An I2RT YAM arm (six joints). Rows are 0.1 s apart.
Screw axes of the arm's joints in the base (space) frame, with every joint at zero. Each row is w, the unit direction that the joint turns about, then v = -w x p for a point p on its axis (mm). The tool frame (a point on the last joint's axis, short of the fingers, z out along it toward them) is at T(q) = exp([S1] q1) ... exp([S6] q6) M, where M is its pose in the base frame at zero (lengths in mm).
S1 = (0, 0, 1, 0, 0, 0)
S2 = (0, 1, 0, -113.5, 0, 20)
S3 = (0, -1, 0, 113.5, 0, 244)
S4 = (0, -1, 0, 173.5, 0, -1)
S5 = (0, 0, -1, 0, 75, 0)
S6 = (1, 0, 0, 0, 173.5, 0)
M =
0 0 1 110.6
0 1 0 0
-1 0 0 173.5
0 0 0 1
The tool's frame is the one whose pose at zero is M.
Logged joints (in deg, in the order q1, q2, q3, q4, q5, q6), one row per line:
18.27, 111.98, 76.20, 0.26, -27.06, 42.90
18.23, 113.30, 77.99, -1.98, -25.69, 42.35
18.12, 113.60, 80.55, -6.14, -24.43, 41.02
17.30, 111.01, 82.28, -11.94, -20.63, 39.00
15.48, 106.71, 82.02, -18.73, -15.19, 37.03
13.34, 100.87, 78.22, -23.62, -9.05, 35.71
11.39, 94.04, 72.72, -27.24, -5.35, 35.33
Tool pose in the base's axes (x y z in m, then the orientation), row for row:
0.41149, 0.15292, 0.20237, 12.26, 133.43, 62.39
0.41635, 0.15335, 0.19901, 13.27, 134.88, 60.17
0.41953, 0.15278, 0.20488, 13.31, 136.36, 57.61
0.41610, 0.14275, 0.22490, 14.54, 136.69, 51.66
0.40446, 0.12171, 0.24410, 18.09, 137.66, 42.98
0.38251, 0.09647, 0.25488, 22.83, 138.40, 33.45
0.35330, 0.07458, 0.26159, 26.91, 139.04, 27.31
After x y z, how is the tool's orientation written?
As a rotation vector, in degrees.
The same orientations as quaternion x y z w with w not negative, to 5 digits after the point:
0.07969, 0.86735, 0.40556, 0.27727
0.08608, 0.87498, 0.39033, 0.27323
0.08622, 0.88329, 0.37318, 0.27037
0.09490, 0.89214, 0.33717, 0.28529
0.11881, 0.90415, 0.28229, 0.29784
0.15066, 0.91331, 0.22074, 0.30733
0.17756, 0.91743, 0.18020, 0.30711

